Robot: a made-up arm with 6 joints.
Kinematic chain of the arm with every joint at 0, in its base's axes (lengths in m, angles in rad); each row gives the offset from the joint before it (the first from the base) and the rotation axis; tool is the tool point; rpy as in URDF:
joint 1: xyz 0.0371 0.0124 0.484 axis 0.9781 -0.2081 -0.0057
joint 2: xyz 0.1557 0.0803 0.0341 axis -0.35 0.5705 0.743
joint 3: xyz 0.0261 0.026 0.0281 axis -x
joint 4: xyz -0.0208 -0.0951 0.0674 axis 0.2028 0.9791 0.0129
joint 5: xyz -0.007 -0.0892 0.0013 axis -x
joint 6: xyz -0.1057 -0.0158 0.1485 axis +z
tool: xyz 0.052 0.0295 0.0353 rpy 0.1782 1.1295 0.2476
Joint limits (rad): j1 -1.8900..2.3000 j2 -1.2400..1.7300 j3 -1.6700..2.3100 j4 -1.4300..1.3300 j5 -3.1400..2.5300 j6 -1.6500..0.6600
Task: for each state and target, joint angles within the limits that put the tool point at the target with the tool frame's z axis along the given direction. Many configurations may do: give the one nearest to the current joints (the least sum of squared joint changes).
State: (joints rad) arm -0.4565 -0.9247 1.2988 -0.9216 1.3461 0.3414
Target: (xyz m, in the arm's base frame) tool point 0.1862 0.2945 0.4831 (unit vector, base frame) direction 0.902 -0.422 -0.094
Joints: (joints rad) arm -0.3876 -1.0297 1.5378 -0.3572 0.7950 0.5644
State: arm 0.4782 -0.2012 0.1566 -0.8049 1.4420 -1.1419
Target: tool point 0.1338 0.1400 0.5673 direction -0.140 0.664 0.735
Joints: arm -0.0181 -0.4749 0.1524 -0.8331 1.6283 -1.0830
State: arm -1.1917 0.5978 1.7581 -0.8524 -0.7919 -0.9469
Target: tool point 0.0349 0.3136 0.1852 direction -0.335 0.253 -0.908
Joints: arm -1.6880 0.7583 1.8169 -1.1096 -0.5186 -0.8964
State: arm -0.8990 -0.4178 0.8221 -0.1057 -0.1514 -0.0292
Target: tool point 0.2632 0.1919 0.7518 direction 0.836 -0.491 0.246
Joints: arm -0.9250 -0.1343 0.2503 0.5833 -0.3074 -0.4255
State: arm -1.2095 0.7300 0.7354 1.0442 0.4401 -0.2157
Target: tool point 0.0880 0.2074 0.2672 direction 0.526 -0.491 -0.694
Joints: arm -1.0492 0.8033 1.5170 0.6267 1.0852 -0.3427
